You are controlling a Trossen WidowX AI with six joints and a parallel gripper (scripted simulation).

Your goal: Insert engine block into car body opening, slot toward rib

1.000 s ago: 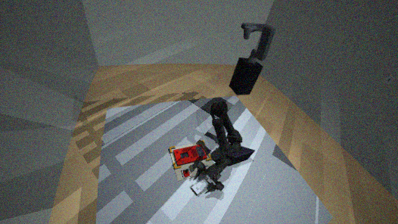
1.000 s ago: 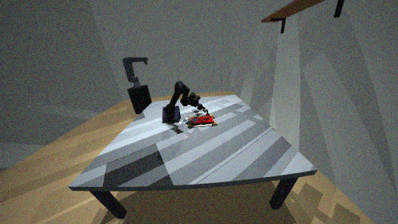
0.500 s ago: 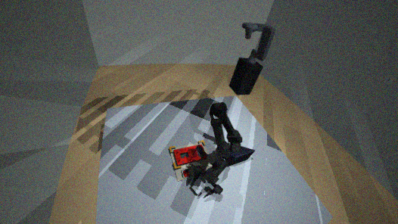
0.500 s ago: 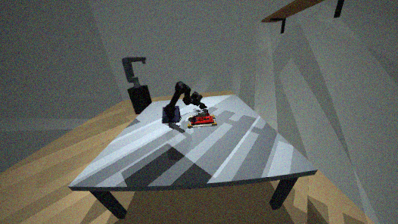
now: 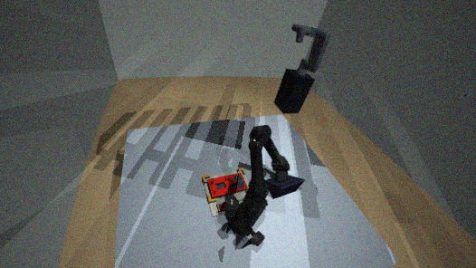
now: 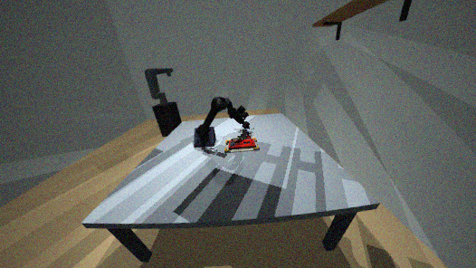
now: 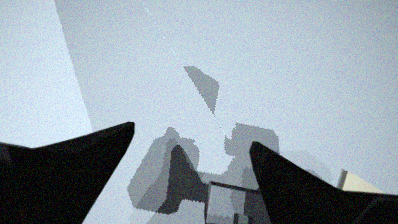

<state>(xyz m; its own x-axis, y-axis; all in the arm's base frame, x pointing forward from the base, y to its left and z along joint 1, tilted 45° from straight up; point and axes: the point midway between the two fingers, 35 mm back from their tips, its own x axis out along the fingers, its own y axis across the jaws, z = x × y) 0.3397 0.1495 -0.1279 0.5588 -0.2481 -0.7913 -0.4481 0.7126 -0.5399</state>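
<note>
Now: gripper tip 60 mm to the left of the engine block, 30 mm past it and 20 mm above it.
</note>
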